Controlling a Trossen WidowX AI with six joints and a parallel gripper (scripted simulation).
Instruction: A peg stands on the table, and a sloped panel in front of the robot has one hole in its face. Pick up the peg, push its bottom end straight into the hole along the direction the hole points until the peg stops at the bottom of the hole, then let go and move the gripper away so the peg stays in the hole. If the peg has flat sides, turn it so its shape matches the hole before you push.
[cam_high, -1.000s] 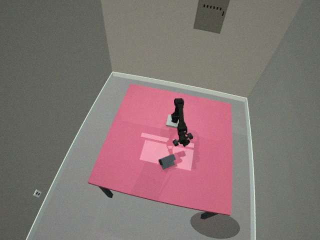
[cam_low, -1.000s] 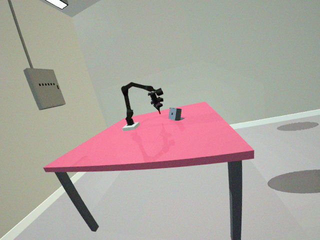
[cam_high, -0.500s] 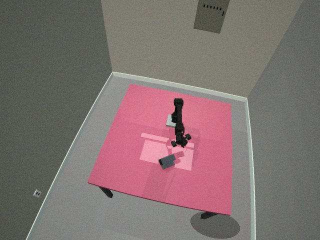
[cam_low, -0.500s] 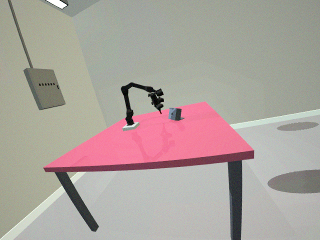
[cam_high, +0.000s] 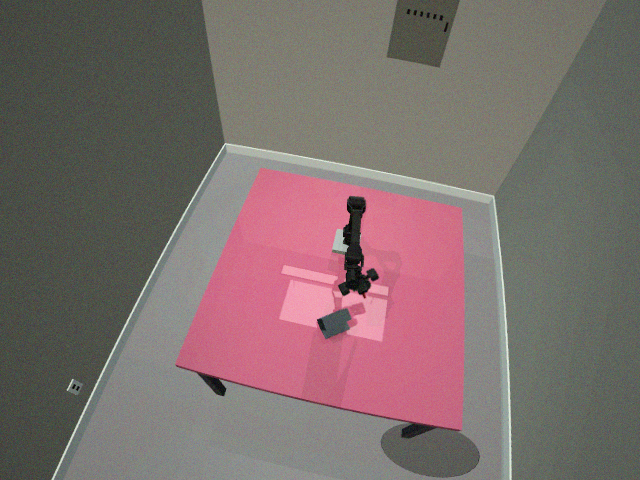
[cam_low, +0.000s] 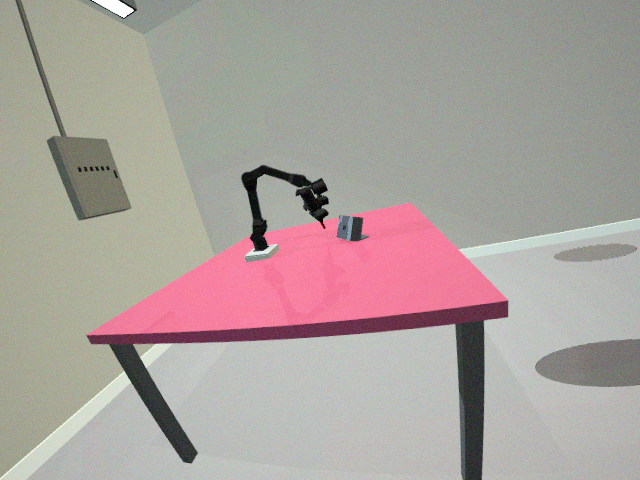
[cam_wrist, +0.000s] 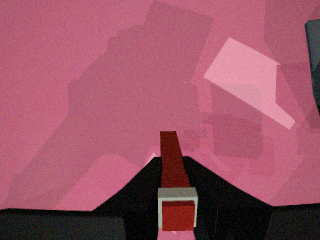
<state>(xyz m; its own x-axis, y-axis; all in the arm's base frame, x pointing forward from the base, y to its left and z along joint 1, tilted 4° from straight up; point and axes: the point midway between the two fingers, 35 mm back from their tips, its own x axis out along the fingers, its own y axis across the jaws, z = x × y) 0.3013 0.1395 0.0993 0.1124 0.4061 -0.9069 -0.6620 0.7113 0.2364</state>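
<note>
My gripper tip is now 160 mm short of the sloped panel, 90 mm to the left of it and 30 mm above it. From my gripper tip the other things lie so: peg 10 mm to the right, 10 mm above.
</note>
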